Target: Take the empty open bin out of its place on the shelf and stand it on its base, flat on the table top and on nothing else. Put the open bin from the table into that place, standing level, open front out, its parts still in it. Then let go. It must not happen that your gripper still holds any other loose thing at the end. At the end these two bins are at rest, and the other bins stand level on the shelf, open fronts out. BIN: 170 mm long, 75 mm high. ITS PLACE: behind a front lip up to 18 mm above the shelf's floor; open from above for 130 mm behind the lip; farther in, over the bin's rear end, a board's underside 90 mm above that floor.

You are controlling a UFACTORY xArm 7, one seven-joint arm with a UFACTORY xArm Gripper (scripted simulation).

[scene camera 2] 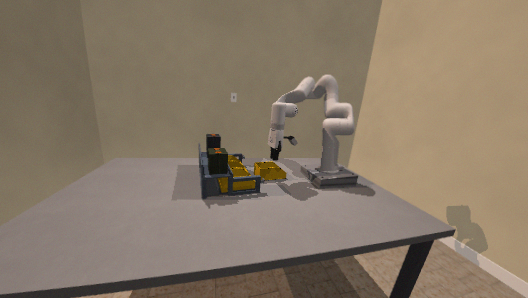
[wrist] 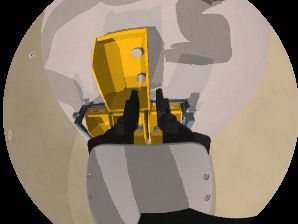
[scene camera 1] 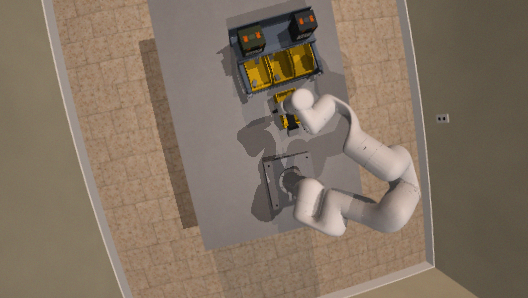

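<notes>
My gripper (wrist: 147, 97) is here in the wrist view, and along with it I can see a yellow open bin (wrist: 115, 70).
</notes>
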